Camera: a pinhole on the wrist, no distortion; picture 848 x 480 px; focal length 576.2 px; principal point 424.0 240.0 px. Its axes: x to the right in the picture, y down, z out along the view. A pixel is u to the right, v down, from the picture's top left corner.
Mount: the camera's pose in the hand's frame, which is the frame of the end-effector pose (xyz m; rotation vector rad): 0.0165 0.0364 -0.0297 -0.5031 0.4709 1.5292
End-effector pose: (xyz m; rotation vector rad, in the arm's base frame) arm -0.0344 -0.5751 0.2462 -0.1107 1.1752 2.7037
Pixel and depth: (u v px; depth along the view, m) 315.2 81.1 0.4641
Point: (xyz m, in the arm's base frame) -0.2111 -0.4214 0.6705
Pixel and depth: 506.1 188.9 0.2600
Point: -0.1102 -0.5985 0.5073
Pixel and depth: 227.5 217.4 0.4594
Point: -0.0914 -0.3712 0.6662
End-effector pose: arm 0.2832 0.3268 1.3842 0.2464 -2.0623 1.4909
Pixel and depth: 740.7 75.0 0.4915
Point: -0.1609 0.3514 0.9772
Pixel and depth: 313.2 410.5 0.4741
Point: 0.1443 0.0147 1.0347
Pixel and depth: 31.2 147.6 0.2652
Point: 0.1186 0.0852 1.3166
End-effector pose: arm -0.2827 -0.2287 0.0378 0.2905 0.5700 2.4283
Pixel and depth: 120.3 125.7 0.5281
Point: -0.2424 -0.0603 0.5979
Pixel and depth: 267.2 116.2 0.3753
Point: -0.3300 -0.1869 0.4211
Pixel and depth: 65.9 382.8 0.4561
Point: -0.0667 -0.1772 0.5078
